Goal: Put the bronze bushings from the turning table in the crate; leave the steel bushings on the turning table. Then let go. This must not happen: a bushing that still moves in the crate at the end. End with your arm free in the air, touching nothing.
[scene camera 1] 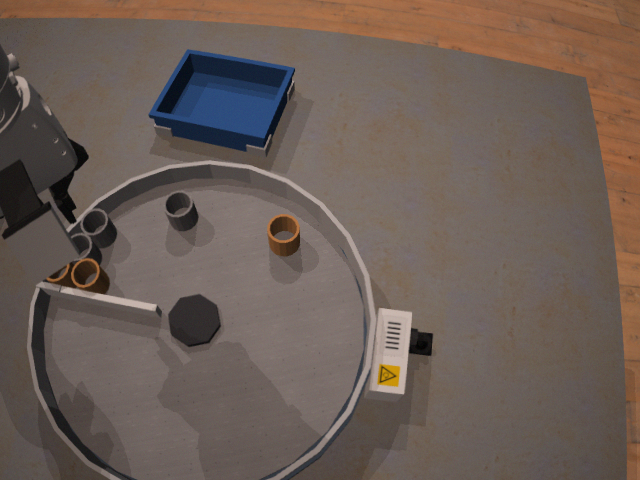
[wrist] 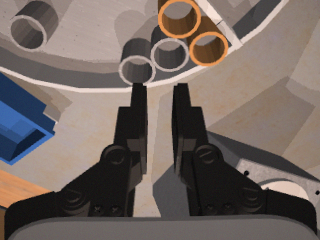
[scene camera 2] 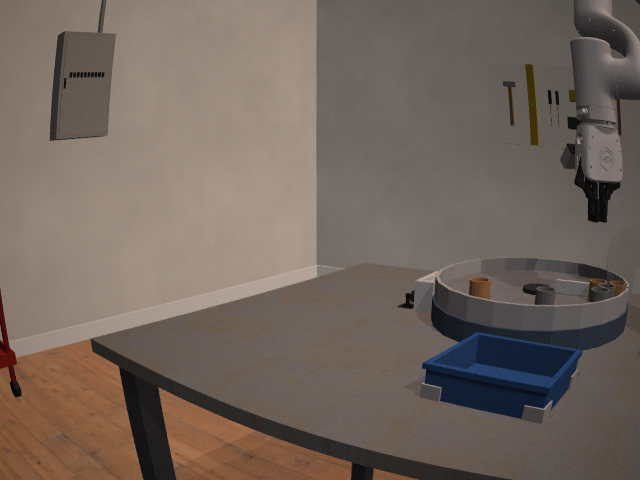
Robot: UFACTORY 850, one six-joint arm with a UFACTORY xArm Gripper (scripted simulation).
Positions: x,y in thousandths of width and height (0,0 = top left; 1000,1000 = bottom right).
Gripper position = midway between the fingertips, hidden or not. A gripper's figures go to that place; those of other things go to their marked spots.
Labels:
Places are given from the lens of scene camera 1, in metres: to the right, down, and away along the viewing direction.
my gripper (scene camera 1: 96,457): -0.27, -0.02, 0.50
bronze bushing (scene camera 1: 443,464): -0.04, -0.02, 0.64
bronze bushing (scene camera 1: 132,559): -0.29, 0.04, 0.61
steel bushing (scene camera 1: 276,418): -0.18, -0.05, 0.66

